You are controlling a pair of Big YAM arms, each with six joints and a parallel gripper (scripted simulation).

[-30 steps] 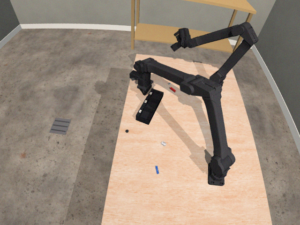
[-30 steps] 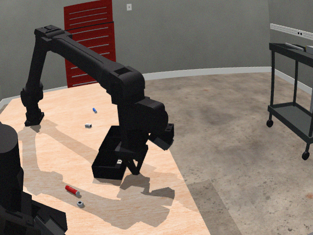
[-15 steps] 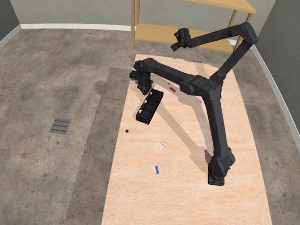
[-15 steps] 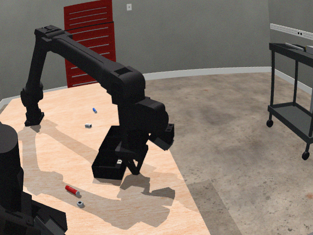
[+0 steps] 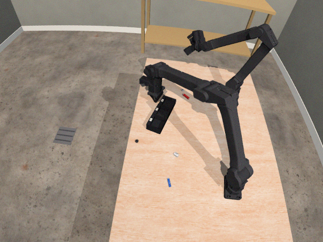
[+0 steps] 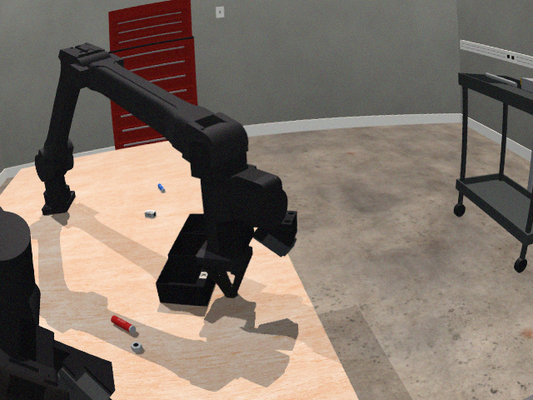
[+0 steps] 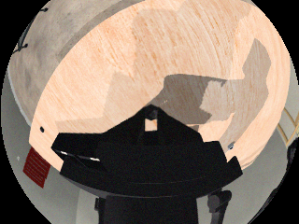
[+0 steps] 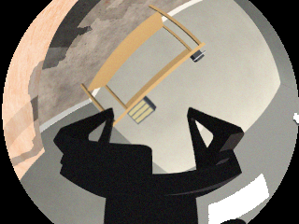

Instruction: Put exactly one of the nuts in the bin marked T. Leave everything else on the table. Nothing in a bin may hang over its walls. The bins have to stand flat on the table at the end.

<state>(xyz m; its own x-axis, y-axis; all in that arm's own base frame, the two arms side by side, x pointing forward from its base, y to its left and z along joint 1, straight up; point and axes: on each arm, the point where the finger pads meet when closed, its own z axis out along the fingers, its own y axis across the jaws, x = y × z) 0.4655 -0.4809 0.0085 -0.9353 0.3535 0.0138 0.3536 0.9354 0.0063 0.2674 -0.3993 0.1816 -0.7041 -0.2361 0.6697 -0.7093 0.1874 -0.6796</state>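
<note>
Now: the black bin 100 mm to the left of my left hand, 60 mm behind it and 10 mm above it. Round my left hand: grey nut: 150 mm behind, 140 mm to the right; blue cylinder: 490 mm to the left, 170 mm behind; red cylinder: 180 mm behind, 90 mm to the right.
</note>
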